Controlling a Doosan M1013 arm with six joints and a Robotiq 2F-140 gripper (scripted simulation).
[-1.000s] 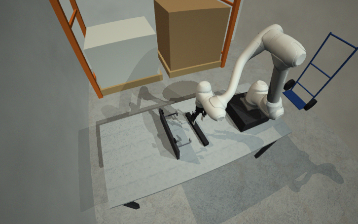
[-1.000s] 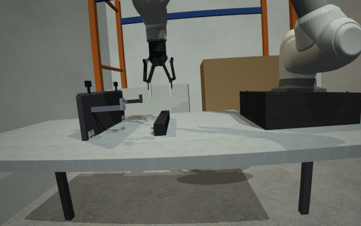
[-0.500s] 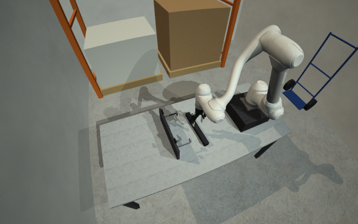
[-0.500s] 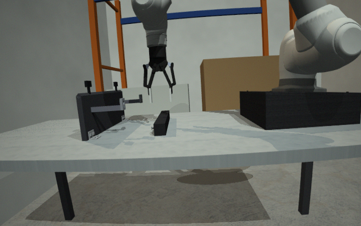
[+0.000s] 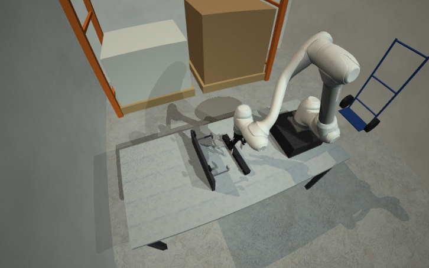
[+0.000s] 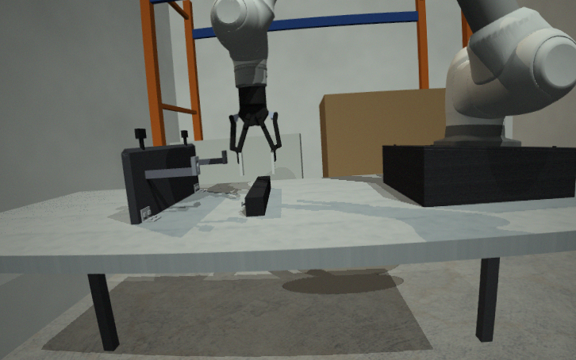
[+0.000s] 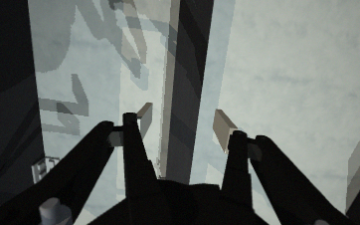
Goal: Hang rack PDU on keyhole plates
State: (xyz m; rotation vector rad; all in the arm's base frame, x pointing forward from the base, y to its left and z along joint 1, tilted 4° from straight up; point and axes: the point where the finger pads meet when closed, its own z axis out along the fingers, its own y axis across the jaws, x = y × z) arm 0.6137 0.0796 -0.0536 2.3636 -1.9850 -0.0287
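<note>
Now: the rack PDU 10 mm ahead of my hand and 80 mm below it. From my hand the other things lie so: mounting board 270 mm ahead, 20 mm to the left, 20 mm below.
</note>
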